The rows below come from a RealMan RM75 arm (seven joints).
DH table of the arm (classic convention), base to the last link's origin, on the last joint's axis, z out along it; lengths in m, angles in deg. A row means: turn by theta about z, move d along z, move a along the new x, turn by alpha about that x. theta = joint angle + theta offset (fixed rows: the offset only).
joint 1: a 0, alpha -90, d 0.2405, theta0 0
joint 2: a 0, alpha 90, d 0, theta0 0
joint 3: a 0, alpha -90, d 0.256, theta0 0
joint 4: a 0, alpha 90, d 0, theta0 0
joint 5: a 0, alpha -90, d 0.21, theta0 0
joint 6: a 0, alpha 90, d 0, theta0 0
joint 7: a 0, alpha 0, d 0.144, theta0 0
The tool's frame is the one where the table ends.
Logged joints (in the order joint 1, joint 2, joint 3, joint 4, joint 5, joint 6, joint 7), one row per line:
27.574, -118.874, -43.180, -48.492, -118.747, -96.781, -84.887
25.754, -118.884, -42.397, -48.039, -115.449, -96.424, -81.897
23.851, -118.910, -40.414, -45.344, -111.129, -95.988, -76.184
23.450, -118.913, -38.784, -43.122, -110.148, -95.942, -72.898
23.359, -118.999, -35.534, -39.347, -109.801, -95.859, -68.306
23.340, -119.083, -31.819, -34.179, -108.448, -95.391, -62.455
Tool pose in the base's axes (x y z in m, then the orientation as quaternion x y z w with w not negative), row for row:
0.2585, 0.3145, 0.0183, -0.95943, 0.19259, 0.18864, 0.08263
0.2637, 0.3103, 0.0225, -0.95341, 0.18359, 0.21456, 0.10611
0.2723, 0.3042, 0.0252, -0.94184, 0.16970, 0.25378, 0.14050
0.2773, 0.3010, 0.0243, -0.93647, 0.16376, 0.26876, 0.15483
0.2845, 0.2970, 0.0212, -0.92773, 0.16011, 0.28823, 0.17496
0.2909, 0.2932, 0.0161, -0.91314, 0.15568, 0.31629, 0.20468
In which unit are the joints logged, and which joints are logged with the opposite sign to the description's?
The joints are logged in degrees. Opposite sign: joint 2, joint 7.
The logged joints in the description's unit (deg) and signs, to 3 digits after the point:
27.574, 118.874, -43.180, -48.492, -118.747, -96.781, 84.887
25.754, 118.884, -42.397, -48.039, -115.449, -96.424, 81.897
23.851, 118.910, -40.414, -45.344, -111.129, -95.988, 76.184
23.450, 118.913, -38.784, -43.122, -110.148, -95.942, 72.898
23.359, 118.999, -35.534, -39.347, -109.801, -95.859, 68.306
23.340, 119.083, -31.819, -34.179, -108.448, -95.391, 62.455

